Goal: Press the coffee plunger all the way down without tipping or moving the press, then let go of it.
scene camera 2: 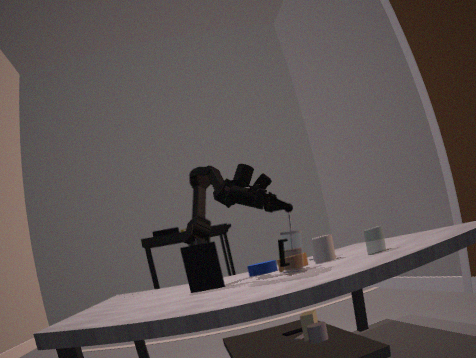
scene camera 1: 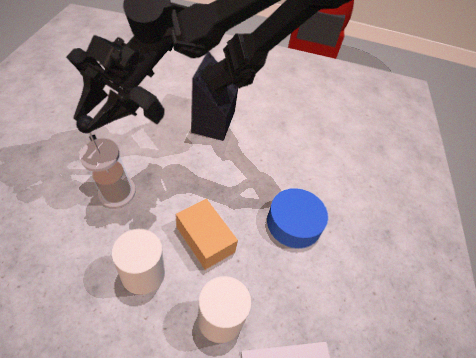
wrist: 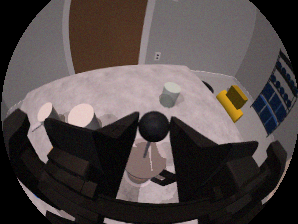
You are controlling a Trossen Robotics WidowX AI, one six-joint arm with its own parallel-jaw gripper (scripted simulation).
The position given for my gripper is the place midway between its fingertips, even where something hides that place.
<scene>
In view: my gripper (scene camera 1: 81,125), a glass coffee press (scene camera 1: 101,158), an orange block (scene camera 1: 211,241) and a blue disc (scene camera 1: 297,218).
The glass coffee press is seen too in scene camera 2 (scene camera 2: 290,246) and in the wrist view (wrist: 147,159). My gripper also shows in scene camera 2 (scene camera 2: 290,206) and in the wrist view (wrist: 154,118).
</scene>
